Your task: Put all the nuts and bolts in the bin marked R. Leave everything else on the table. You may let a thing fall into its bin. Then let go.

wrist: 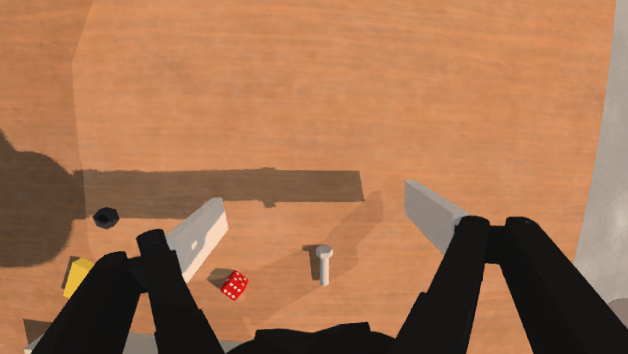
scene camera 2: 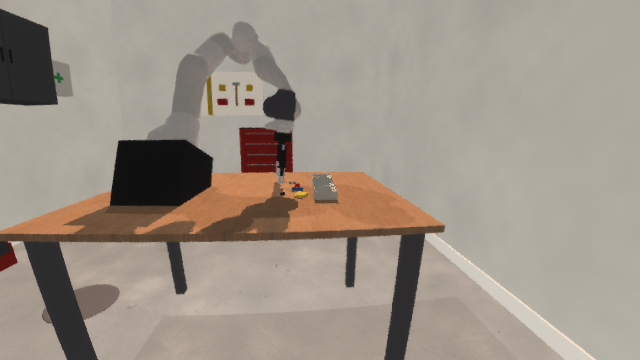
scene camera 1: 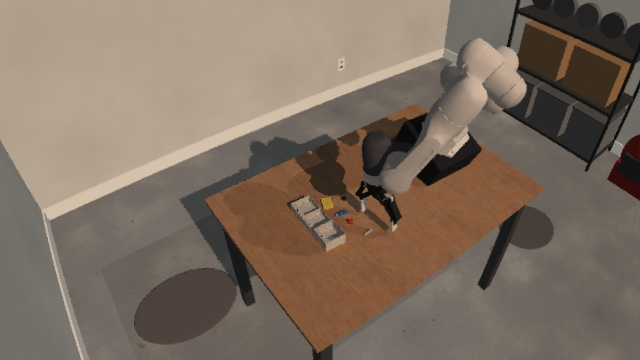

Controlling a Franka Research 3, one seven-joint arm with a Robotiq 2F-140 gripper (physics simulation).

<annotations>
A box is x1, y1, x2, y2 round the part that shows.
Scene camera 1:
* my gripper: 378, 219 [355, 179, 401, 231]
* grey three-compartment bin tray: 327, 233 [290, 195, 345, 251]
</annotations>
